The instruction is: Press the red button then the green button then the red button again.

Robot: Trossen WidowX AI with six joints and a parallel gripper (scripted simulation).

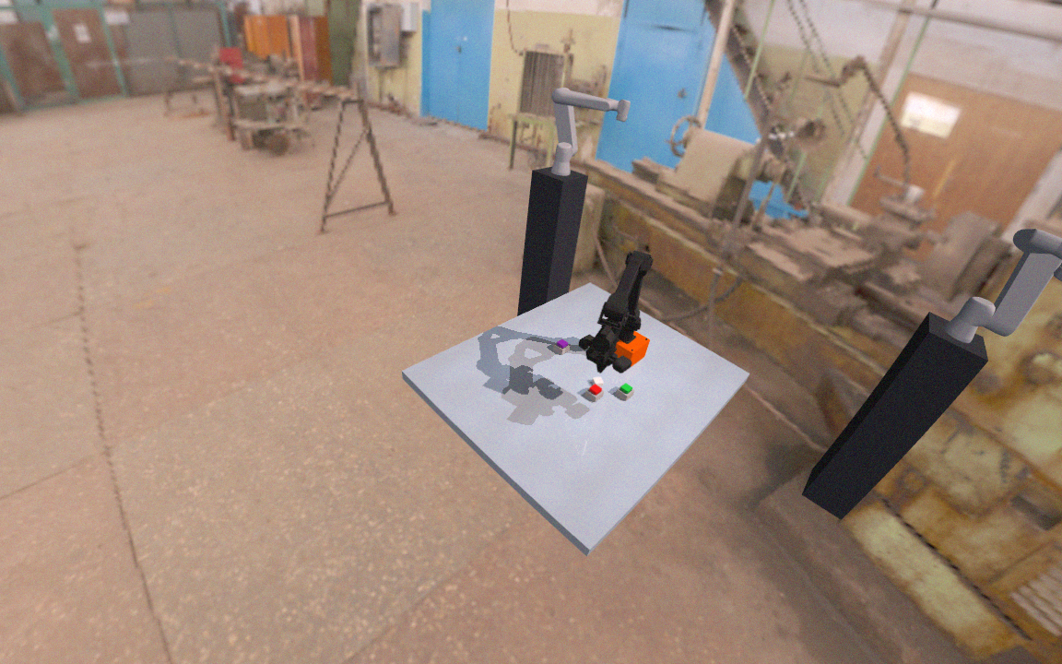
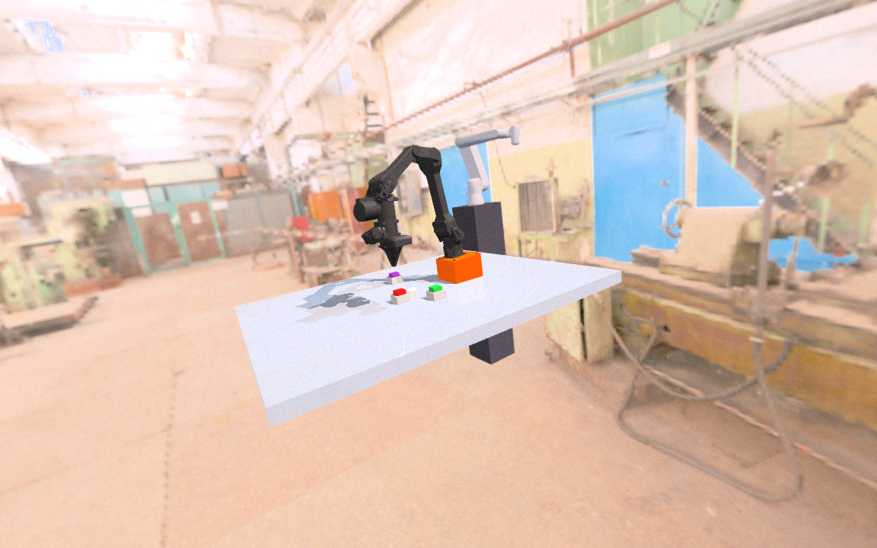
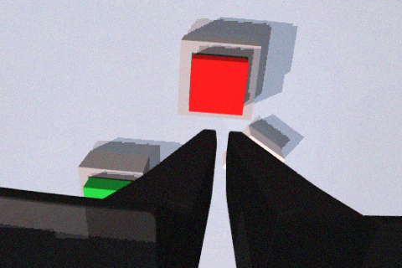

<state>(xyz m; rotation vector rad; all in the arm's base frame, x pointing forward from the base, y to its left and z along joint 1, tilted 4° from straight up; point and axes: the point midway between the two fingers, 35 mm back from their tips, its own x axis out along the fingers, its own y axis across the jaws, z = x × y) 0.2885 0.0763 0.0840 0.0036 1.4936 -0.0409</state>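
The green button lies 10 cm behind my gripper tip, 9 cm below it and 7 cm to the left of it. The rest, counted from my gripper tip: small white block (11 cm below, 7 cm behind, 3 cm to the right); purple button (25 cm to the right, 12 cm behind, 9 cm below); red button (9 cm below, 1 cm behind).
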